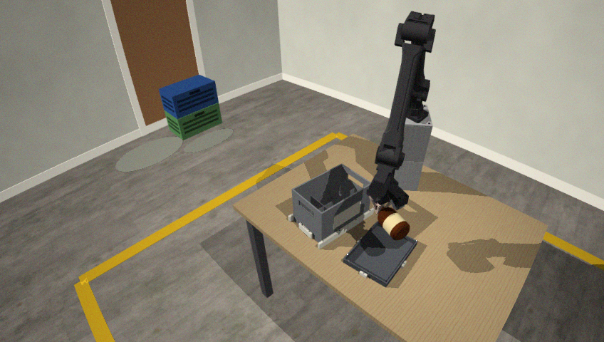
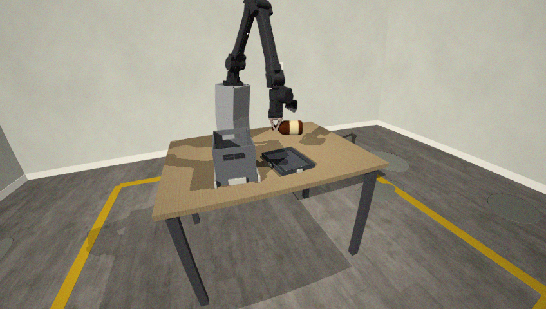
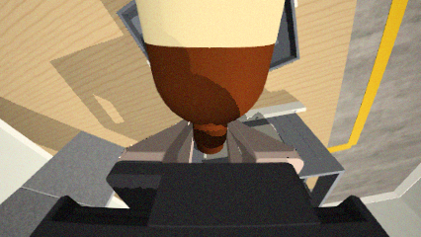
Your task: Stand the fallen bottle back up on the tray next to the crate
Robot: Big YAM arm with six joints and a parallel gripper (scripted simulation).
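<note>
The brown bottle lies 5 cm to the left of my hand and 2 cm ahead of it. From my hand the other things lie so: dark tray (17 cm below, 5 cm to the left, 2 cm ahead); grey crate (23 cm to the right, 10 cm below, 2 cm ahead).
</note>
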